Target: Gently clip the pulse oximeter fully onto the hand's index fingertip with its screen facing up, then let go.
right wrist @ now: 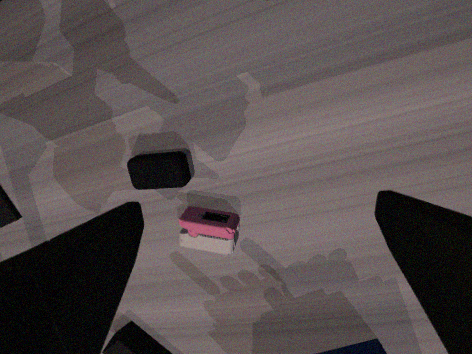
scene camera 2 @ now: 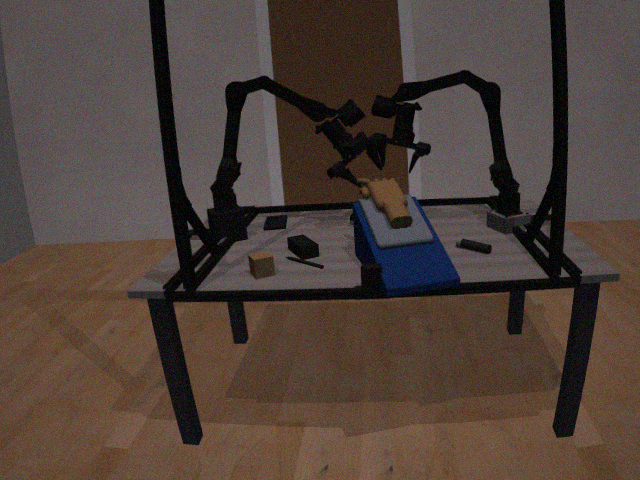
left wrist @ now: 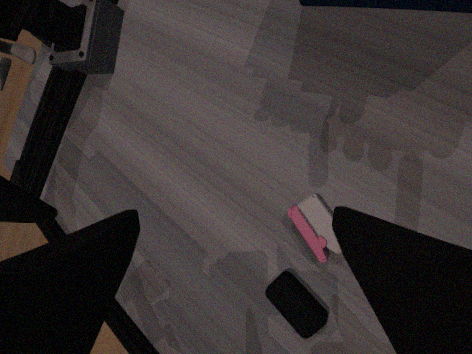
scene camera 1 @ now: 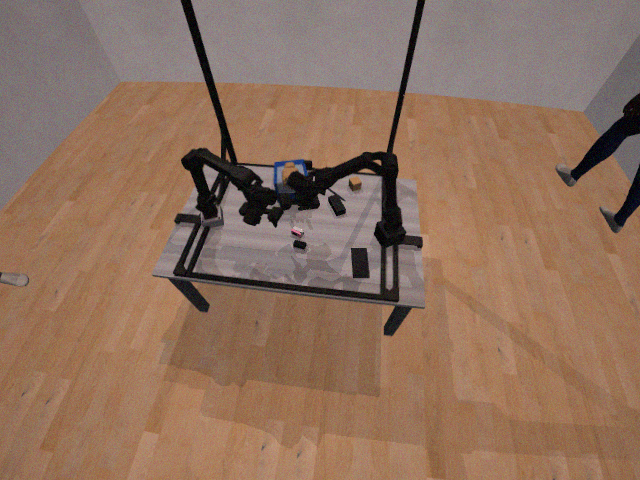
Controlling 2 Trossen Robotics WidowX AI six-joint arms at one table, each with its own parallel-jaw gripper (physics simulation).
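Places are measured from the left arm's base along level axes (x ahead, y left, z up), in metres.
Pixels of known places: left gripper, fingertip midpoint: (scene camera 2: 371, 178) (left wrist: 237, 218) (scene camera 1: 290, 209); right gripper, fingertip midpoint: (right wrist: 259, 208) (scene camera 2: 396, 169) (scene camera 1: 267, 225); left arm's base at its link origin: (scene camera 2: 225, 209) (scene camera 1: 391, 227); right arm's base at its link origin: (scene camera 2: 508, 212) (left wrist: 70, 29) (scene camera 1: 210, 213).
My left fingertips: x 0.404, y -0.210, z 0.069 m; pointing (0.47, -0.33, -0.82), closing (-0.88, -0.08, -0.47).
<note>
Ahead of a thing's pixels: the offset from my left fingertips to its top centre.
The pink and white pulse oximeter @[dz -0.132, dx -0.015, dy +0.022 m] (scene camera 1: 297, 232) (left wrist: 306, 234) (right wrist: 209, 230) lies on the table; its dark screen shows on the pink half in the right wrist view. The tan hand (scene camera 1: 288, 171) (scene camera 2: 390, 198) rests on a grey pad on the blue sloped stand (scene camera 2: 413, 268). Its index fingertip cannot be picked out clearly. My left gripper (scene camera 2: 370, 176) (left wrist: 237, 218) is open and empty, above the table near the hand's finger end. My right gripper (scene camera 2: 396, 169) (right wrist: 259, 208) is open and empty, also raised beyond the fingers. In both wrist views the oximeter lies below the fingers, untouched.
A black rounded block @[dz -0.131, dx -0.001, dy +0.098 m] (scene camera 1: 299, 244) (left wrist: 297, 304) (right wrist: 160, 170) lies beside the oximeter. A black box @[dz -0.129, dx -0.256, dy -0.061 m] (scene camera 1: 337, 205) (scene camera 2: 303, 246), wooden cube @[dz -0.114, dx -0.403, dy -0.156 m] (scene camera 1: 355, 183) (scene camera 2: 261, 265), pen @[dz -0.154, dx -0.287, dy -0.141 m] (scene camera 2: 305, 262), dark cylinder @[dz -0.136, dx +0.130, dy -0.319 m] (scene camera 2: 474, 245) and flat black slab @[dz -0.156, dx -0.223, dy +0.279 m] (scene camera 1: 360, 262) (scene camera 2: 275, 222) lie around the table. The grippers are close together.
</note>
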